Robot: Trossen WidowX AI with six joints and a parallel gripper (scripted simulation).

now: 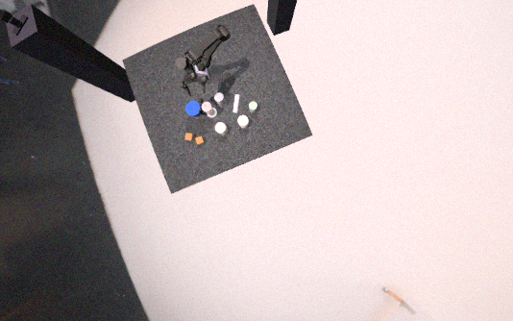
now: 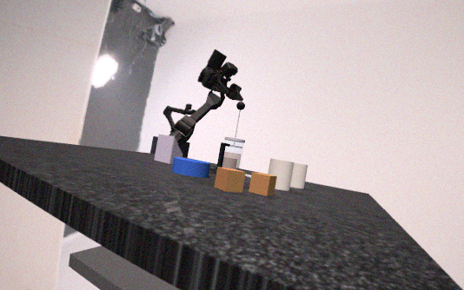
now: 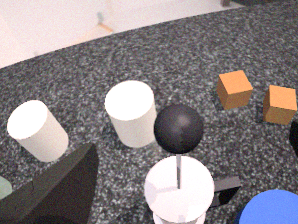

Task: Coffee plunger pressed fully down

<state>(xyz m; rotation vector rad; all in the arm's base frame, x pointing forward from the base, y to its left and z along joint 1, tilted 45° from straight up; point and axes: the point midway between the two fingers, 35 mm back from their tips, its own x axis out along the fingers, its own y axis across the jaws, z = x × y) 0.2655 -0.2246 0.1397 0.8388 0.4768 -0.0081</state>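
Now: gripper tip 170 mm above the coffee press, 30 mm short of it and 20 mm to the left of it. The rest, counted from my gripper tip: pale green cylinder 330 mm to the left, 260 mm below, 140 mm ahead; white bar 290 mm below, 220 mm to the left, 40 mm ahead.
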